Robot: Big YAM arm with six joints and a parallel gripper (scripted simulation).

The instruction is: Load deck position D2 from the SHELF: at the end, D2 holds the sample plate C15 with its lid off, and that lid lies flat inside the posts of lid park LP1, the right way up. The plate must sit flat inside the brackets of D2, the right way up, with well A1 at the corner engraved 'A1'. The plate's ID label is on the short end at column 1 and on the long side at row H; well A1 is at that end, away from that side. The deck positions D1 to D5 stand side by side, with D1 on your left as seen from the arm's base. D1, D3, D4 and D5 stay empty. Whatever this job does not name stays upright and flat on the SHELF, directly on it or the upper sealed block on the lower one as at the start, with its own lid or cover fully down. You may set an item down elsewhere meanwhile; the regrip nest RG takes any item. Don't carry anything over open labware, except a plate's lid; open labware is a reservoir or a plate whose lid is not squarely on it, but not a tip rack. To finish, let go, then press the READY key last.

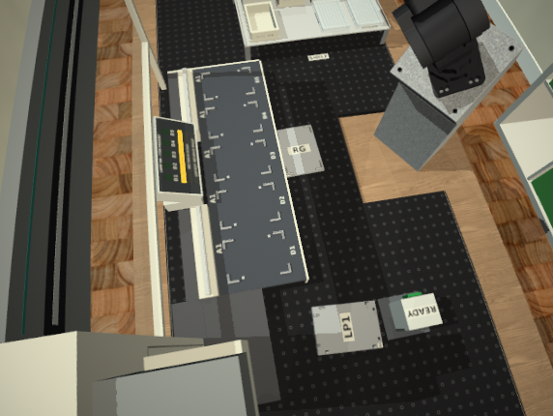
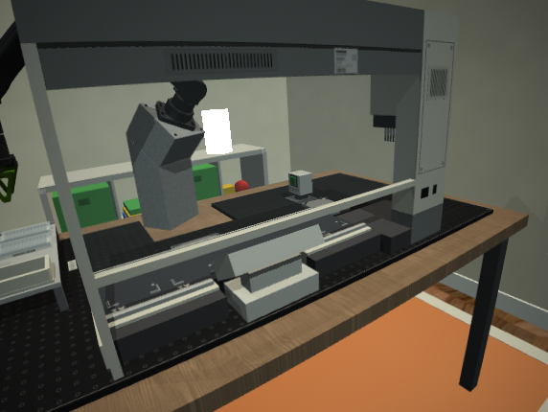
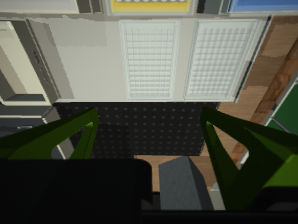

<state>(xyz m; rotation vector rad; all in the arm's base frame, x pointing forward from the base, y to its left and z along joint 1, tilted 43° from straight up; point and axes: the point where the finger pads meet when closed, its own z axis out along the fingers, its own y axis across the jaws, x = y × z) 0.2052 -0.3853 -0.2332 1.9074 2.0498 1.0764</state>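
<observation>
My hand is 130 mm above the clear plate lid. From my hand the other things lie so: sample plate (140 mm below); shelf (70 mm ahead, 50 mm to the right, 150 mm below); shelf label (30 mm ahead, 110 mm to the left, 210 mm below).
</observation>
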